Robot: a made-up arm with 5 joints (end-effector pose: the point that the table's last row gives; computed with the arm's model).
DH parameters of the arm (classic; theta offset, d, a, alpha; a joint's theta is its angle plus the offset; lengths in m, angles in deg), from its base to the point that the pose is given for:
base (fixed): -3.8 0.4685 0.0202 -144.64
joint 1: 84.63 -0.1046 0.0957 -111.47
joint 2: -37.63 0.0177 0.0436 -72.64
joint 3: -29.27 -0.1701 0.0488 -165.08
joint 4: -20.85 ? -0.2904 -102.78
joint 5: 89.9 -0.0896 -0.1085 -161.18
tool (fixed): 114.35 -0.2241 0 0
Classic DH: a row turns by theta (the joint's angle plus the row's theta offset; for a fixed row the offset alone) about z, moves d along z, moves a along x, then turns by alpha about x.
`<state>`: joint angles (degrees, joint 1 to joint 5).
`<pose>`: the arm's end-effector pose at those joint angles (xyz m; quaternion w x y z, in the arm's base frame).
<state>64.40 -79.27 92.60 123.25 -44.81</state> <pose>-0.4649 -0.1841 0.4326 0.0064 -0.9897 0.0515 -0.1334</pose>
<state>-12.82 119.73 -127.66 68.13 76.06</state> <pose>-0.0167 0.1451 0.9231 0.1560 -0.4351 -0.7361 0.4944</pose>
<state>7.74 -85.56 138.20 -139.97 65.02</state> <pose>-0.0455 -0.2490 -0.0029 0.1654 0.0497 0.6060 0.7765</pose>
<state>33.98 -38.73 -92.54 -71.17 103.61</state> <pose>-0.1695 -0.6645 0.6710 0.3266 -0.4507 0.8289 0.0555</pose>
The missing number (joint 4, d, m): -0.5751
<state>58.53 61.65 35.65 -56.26 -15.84</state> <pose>-0.4013 -0.1280 0.8946 0.7015 -0.4994 0.4834 0.1575</pose>
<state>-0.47 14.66 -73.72 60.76 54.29</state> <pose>0.1992 -0.4579 0.7630 0.3605 0.0135 -0.9274 0.0993</pose>
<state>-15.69 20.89 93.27 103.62 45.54</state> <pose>-0.0121 -0.4910 0.7640 0.6618 -0.4272 0.6105 -0.0828</pose>
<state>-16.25 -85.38 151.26 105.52 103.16</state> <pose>-0.1517 -0.3881 0.0356 0.8358 -0.0455 0.5412 -0.0803</pose>
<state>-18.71 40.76 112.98 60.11 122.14</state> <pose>-0.1004 -0.5948 0.8693 0.4744 -0.6012 -0.2529 -0.5913</pose>
